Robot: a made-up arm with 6 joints.
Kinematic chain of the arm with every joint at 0, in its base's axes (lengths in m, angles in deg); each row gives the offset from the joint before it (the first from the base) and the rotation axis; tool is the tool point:
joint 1: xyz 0 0 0.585 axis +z
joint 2: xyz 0 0 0 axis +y
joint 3: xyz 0 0 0.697 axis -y
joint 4: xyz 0 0 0 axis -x
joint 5: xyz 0.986 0 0 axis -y
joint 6: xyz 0 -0.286 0 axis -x
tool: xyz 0 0 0
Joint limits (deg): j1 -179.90..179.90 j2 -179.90..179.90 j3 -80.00..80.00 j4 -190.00..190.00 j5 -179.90..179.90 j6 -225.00..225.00
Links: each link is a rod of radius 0.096 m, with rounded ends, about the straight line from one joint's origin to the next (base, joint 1, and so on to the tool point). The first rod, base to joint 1, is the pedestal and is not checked.
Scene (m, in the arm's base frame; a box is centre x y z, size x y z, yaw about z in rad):
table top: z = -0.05
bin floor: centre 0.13 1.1 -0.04 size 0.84 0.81 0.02 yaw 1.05
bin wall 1: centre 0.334 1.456 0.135 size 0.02 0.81 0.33 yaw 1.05
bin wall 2: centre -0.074 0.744 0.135 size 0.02 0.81 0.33 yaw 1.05
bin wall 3: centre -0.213 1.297 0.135 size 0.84 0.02 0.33 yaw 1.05
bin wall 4: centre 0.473 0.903 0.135 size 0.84 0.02 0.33 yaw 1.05
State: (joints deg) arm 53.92 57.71 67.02 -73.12 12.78 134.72
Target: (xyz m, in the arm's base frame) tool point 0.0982 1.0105 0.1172
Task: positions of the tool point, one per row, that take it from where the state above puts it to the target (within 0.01 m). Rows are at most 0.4 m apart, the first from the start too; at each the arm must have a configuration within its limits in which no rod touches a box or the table.
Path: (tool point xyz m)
1: 0.8956 1.2779 0.7377
2: 0.7691 1.2770 0.6327
3: 0.6401 1.2457 0.5340
4: 0.3508 1.1834 0.2959
5: 0.0983 1.0106 0.1172

